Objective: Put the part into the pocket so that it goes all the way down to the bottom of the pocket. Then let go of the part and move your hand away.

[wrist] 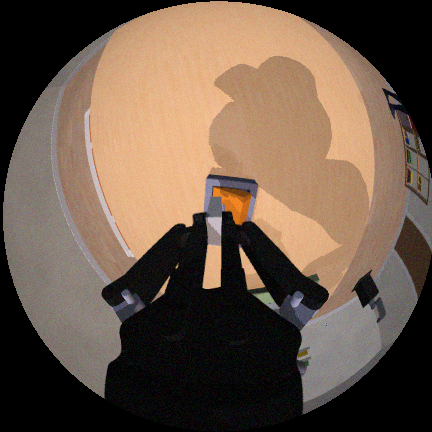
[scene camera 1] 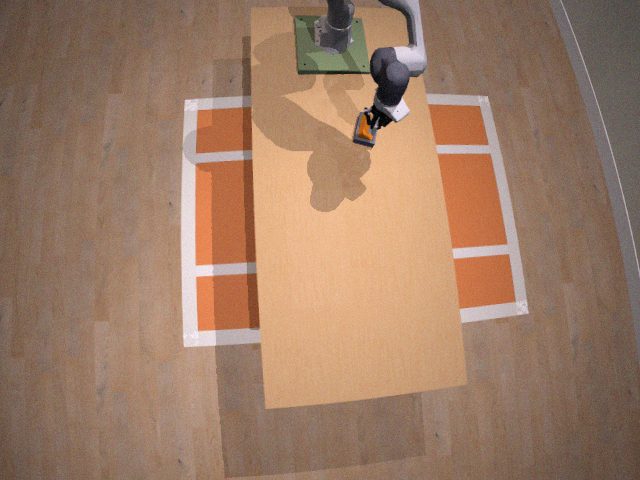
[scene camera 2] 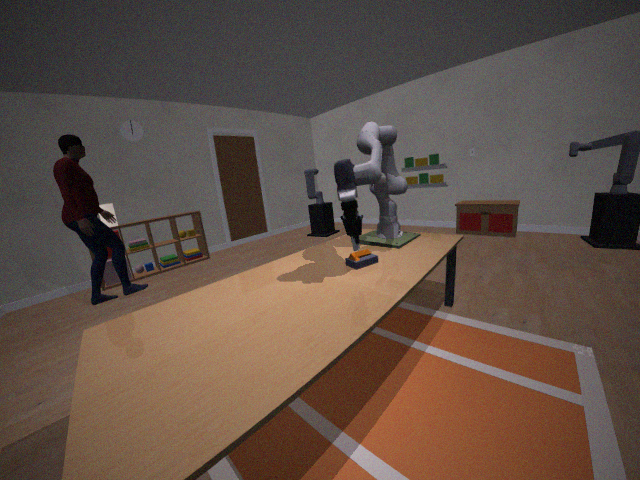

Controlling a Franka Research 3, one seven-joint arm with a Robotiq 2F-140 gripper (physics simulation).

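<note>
The orange part [scene camera 1: 364,130] [scene camera 2: 360,254] [wrist: 239,200] lies in the pocket of the grey-blue block [scene camera 1: 363,143] [scene camera 2: 362,263] [wrist: 232,181]. In scene camera 2 the part shows above the block's rim and looks uneven, perhaps tilted; how deep it sits cannot be told. My gripper [scene camera 1: 374,124] [scene camera 2: 356,246] [wrist: 216,206] is shut and holds nothing. Its fingertips are close over the side of the block nearer the robot base, beside or over the part. Whether they touch the part is not clear. In the wrist view the fingers hide the near end of the part and block.
The block stands on the wooden table [scene camera 1: 356,284] [scene camera 2: 232,330] [wrist: 150,110], near its right edge in scene camera 1. The green base plate [scene camera 1: 330,64] [scene camera 2: 395,239] of the arm is behind it. A person [scene camera 2: 77,180] stands left of the table in scene camera 2.
</note>
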